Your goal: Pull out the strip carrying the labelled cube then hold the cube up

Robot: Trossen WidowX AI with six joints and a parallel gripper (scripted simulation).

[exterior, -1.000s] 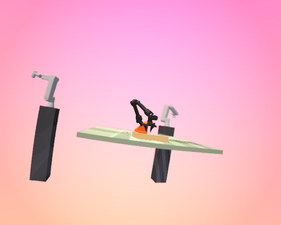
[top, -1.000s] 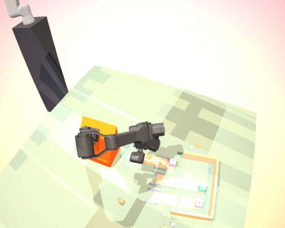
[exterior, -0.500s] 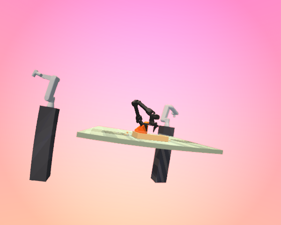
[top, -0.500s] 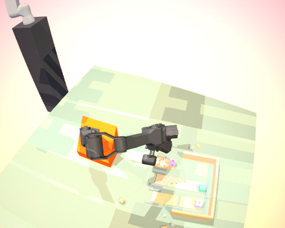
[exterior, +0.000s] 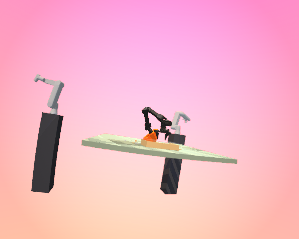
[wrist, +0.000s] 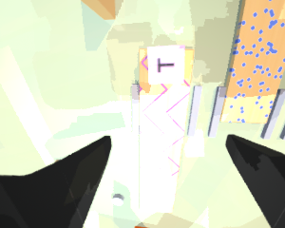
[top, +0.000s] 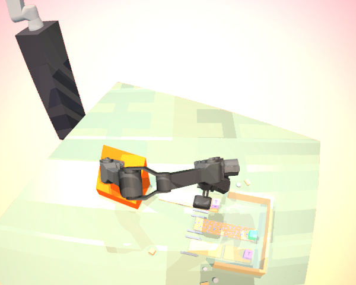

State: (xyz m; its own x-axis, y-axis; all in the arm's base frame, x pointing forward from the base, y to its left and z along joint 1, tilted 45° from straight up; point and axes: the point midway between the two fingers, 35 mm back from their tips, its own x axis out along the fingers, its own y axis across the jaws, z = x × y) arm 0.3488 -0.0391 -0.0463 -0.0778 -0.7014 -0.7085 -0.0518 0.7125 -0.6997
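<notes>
My gripper tip is 60 mm past the zigzag strip and 60 mm above it. The rest, counted from my gripper tip: speckled strip: 120 mm ahead, 100 mm to the right, 60 mm below; then tan cube: 130 mm behind, 260 mm to the right, 60 mm below; then blue disc: 130 mm behind, 110 mm to the left, 60 mm below.
</notes>
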